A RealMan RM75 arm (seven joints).
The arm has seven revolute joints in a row. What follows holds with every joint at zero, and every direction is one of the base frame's. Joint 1 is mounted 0.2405 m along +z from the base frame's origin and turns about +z. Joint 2 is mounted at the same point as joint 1 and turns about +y. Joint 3 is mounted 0.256 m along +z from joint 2 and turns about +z. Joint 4 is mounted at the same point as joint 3 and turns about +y. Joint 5 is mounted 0.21 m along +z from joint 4 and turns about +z. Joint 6 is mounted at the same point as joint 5 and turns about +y. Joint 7 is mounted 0.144 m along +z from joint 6 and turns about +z. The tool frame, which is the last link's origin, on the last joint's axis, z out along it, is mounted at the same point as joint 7; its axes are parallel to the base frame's.
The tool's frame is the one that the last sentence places.
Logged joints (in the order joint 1, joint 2, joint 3, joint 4, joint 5, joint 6, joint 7), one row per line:
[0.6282 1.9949 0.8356 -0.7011 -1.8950 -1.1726 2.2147]
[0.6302 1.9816 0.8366 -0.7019 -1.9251 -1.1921 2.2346]
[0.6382 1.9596 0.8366 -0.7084 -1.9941 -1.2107 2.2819]
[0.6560 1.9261 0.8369 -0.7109 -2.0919 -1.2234 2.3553]
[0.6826 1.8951 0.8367 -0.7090 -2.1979 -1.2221 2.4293]
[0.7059 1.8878 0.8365 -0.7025 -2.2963 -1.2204 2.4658]
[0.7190 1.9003 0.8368 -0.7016 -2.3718 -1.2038 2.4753]
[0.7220 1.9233 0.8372 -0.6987 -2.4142 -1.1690 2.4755]
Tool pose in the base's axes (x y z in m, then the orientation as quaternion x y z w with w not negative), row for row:
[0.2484 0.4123 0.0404 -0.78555 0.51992 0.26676 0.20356]
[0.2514 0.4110 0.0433 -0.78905 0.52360 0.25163 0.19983]
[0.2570 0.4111 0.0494 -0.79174 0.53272 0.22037 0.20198]
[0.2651 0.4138 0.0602 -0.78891 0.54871 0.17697 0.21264]
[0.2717 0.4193 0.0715 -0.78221 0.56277 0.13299 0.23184]
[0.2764 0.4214 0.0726 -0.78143 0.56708 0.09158 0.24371]
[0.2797 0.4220 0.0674 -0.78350 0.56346 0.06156 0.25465]
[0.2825 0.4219 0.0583 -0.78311 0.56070 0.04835 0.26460]
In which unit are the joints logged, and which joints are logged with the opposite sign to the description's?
The joints are logged in radians. Opposite sign: joint 3.
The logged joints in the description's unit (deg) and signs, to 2 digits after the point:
[35.99 114.30 -47.88 -40.17 -108.58 -67.19 126.89]
[36.11 113.54 -47.93 -40.22 -110.30 -68.30 128.03]
[36.57 112.28 -47.93 -40.59 -114.25 -69.37 130.74]
[37.59 110.36 -47.95 -40.73 -119.86 -70.10 134.95]
[39.11 108.58 -47.94 -40.62 -125.93 -70.02 139.19]
[40.45 108.16 -47.93 -40.25 -131.57 -69.92 141.28]
[41.20 108.88 -47.95 -40.20 -135.89 -68.97 141.82]
[41.37 110.20 -47.97 -40.03 -138.32 -66.98 141.84]

